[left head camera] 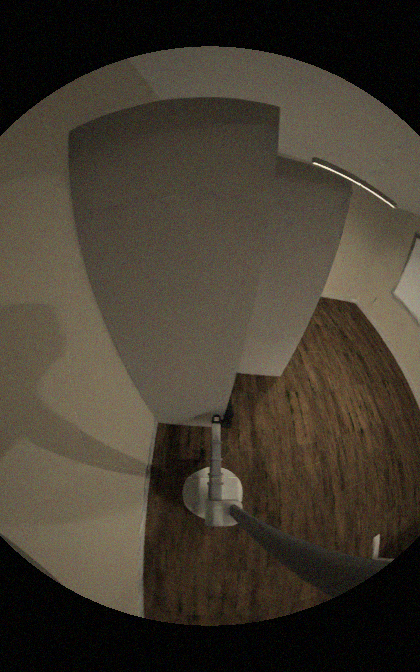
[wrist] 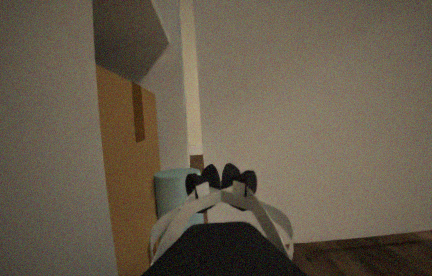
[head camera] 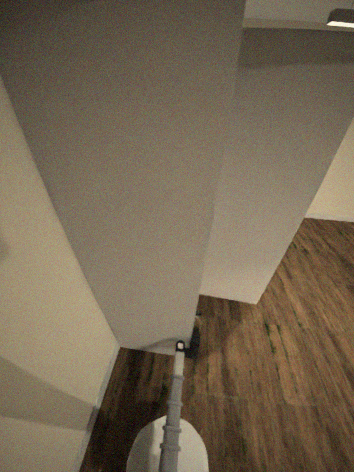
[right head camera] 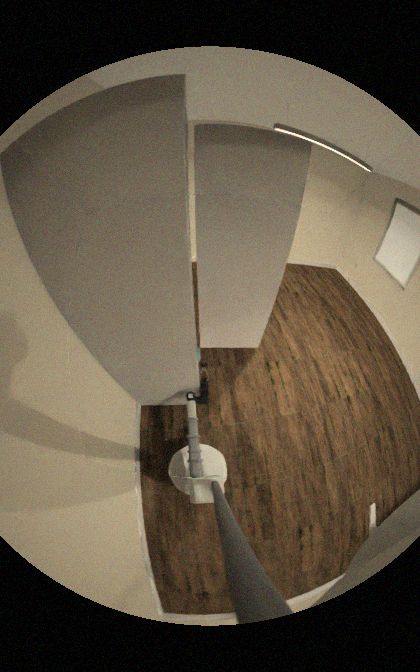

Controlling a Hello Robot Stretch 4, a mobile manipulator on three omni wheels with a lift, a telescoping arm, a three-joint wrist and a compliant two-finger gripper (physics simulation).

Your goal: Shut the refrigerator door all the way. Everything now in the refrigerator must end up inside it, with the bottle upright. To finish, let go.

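Places are measured from the robot's base along level axes (x ahead, y left, z up), in centimetres.
Pixels of known places: gripper, fingertip midpoint: [wrist: 221, 179] [head camera: 198, 310].
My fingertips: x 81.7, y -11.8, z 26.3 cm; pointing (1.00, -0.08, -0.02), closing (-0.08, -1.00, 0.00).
For each thing: its middle in the pictures, then the offset to it from my fingertips. Level surfaces: height alone.
- orange-brown box, body centre: [wrist: 2, 199] dz -2.8, dx +7.9, dy +28.7 cm
- grey shelf, surface height: dz +20.9 cm
- teal cylinder, body centre: [wrist: 181, 217] dz -9.2, dx +14.5, dy +5.6 cm
- brown wood floor, surface height: dz -28.9 cm
The refrigerator's grey body [head camera: 130, 175] [left head camera: 170, 250] [right head camera: 110, 225] [wrist: 45, 130] stands at the left. Its door, a tall grey panel [head camera: 280, 140] [left head camera: 300, 260] [right head camera: 245, 225] [wrist: 310, 100], stands open at the right. In the wrist view an orange-brown box [wrist: 125, 185] with a dark strip sits inside, beneath a grey shelf [wrist: 125, 35]. A teal cylinder [wrist: 175, 192] [right head camera: 198, 355] stands upright beside it, partly hidden by my gripper; I cannot tell if it is the bottle. My gripper [wrist: 221, 179] [right head camera: 203, 370] is shut, with nothing seen between its fingertips, in front of the opening.
A cream wall [head camera: 40, 300] [left head camera: 100, 400] [right head camera: 75, 375] runs close along the left. A brown wood floor [head camera: 280, 375] [left head camera: 300, 475] [right head camera: 300, 425] extends to the right. A narrow gap between body and door shows wall and floor behind. A light fixture [right head camera: 325, 146] hangs overhead at the right.
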